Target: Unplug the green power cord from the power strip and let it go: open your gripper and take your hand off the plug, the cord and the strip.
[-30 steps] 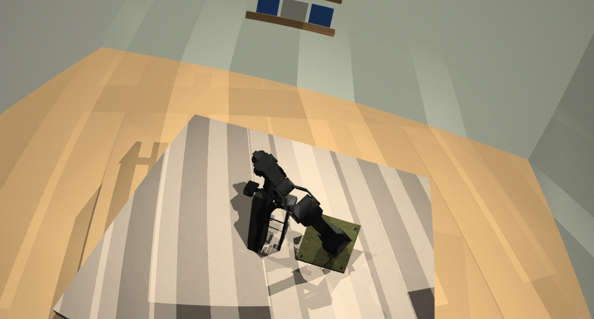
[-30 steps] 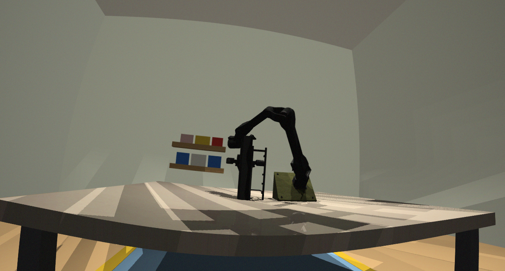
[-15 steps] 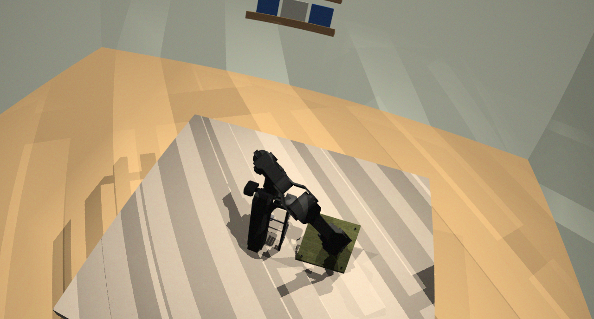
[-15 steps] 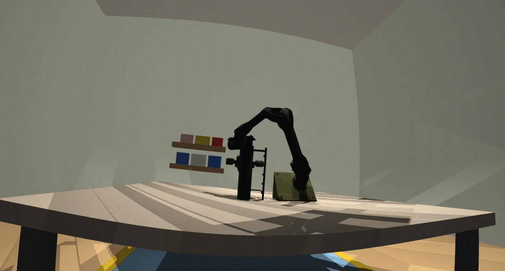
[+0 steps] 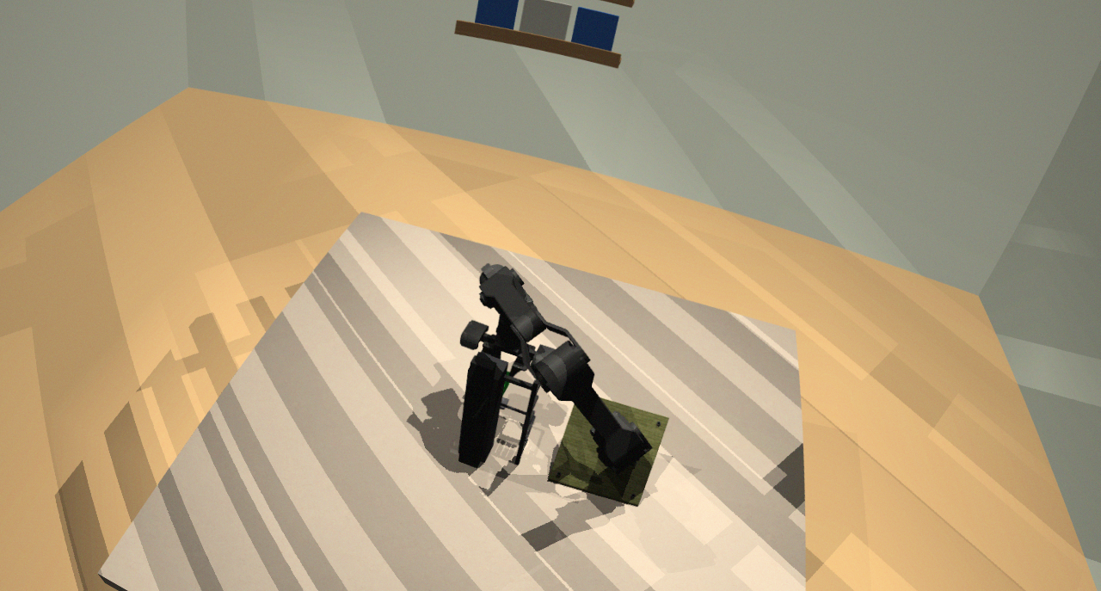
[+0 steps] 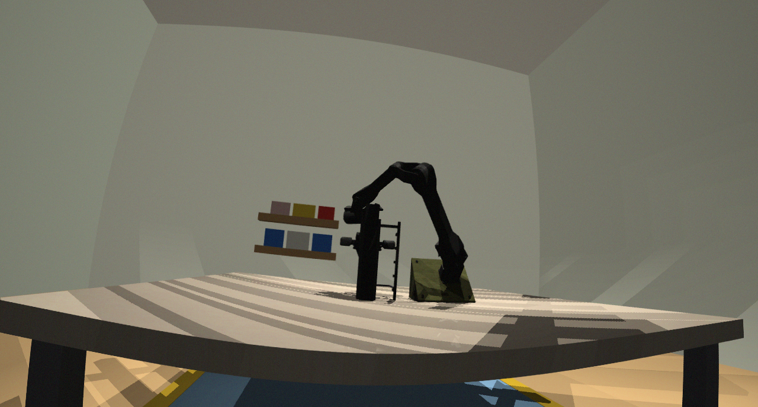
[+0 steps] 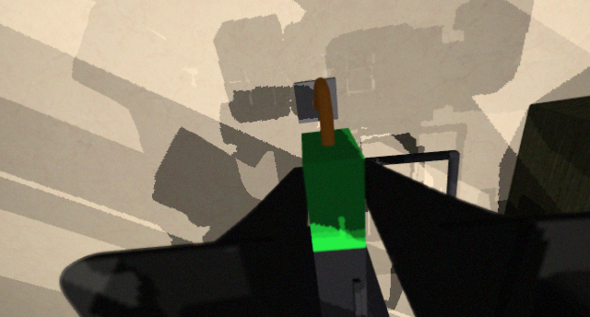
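Now: gripper tip 3 cm to the right of the green plug.
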